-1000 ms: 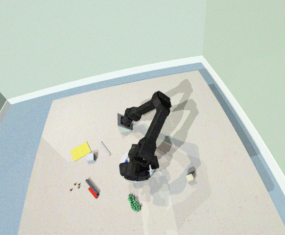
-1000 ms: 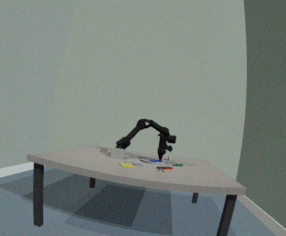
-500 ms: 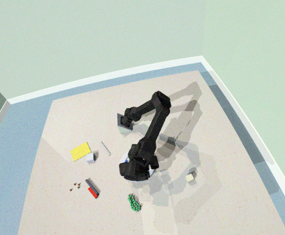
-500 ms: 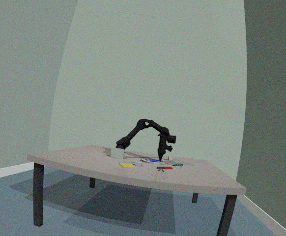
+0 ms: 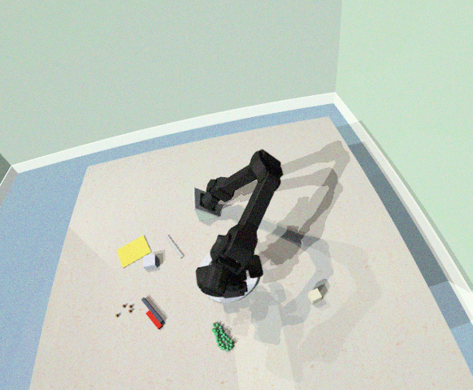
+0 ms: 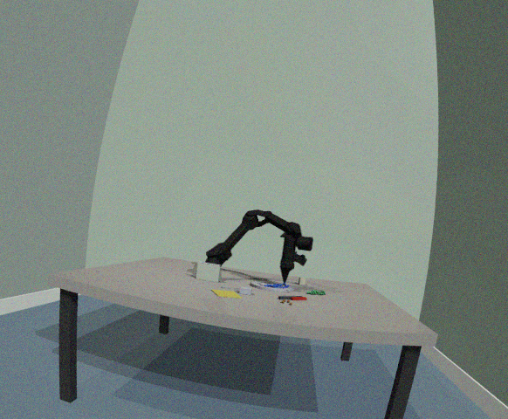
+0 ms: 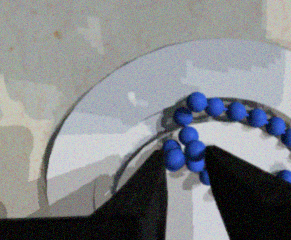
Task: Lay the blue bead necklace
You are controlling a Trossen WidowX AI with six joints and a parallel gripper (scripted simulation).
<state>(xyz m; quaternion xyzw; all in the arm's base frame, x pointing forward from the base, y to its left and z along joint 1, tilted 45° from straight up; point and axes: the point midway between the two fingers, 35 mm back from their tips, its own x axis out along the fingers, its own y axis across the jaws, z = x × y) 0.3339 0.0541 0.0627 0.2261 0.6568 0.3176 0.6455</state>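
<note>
My gripper tip is now 50 mm past the round bead board, 20 mm to the left of it and 20 mm above it. Also, from my gripper tip: grey tool: 70 mm ahead, 270 mm to the right, 30 mm below; cream cube: 70 mm ahead, 240 mm to the left, 20 mm below; stick: 180 mm behind, 220 mm to the right, 30 mm below.
</note>
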